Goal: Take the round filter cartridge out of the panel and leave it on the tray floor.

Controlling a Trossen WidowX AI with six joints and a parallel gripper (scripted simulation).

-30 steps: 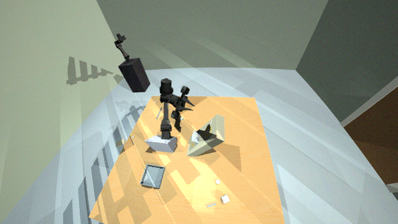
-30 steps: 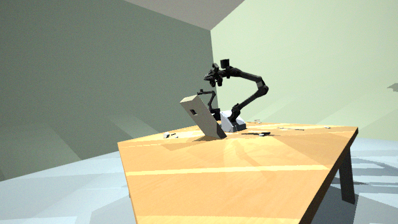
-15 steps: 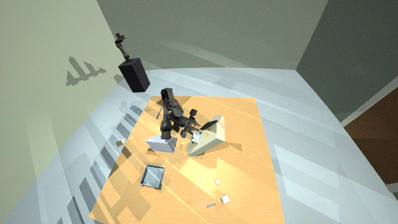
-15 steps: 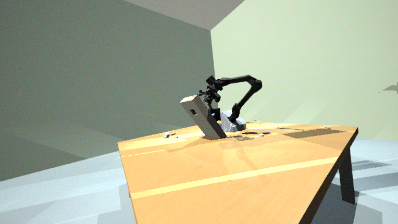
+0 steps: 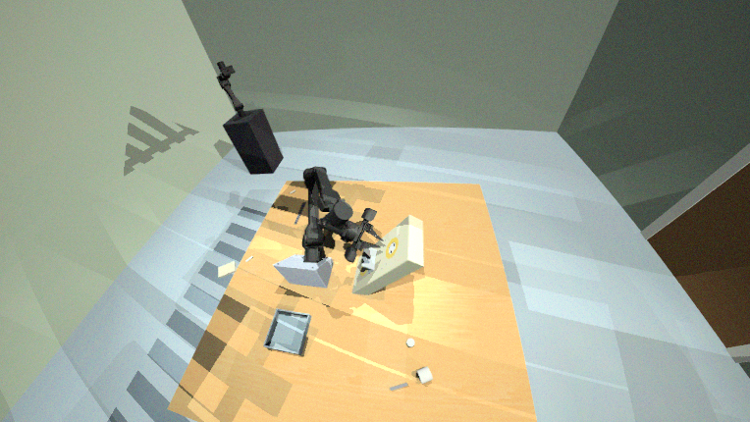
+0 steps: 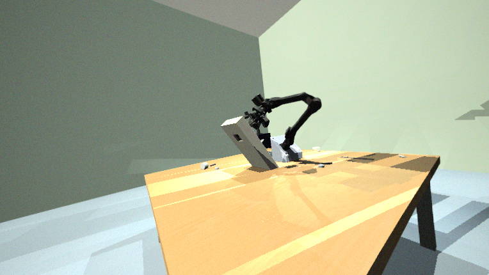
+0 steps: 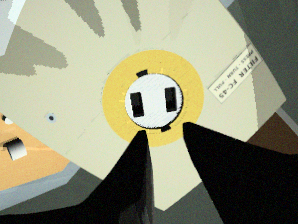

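Right now the white round cartridge is 5 cm ahead of my gripper tip and 4 cm below it. Round my gripper tip: cream service panel (11 cm below); grey square tray (37 cm behind, 27 cm to the right, 26 cm below).
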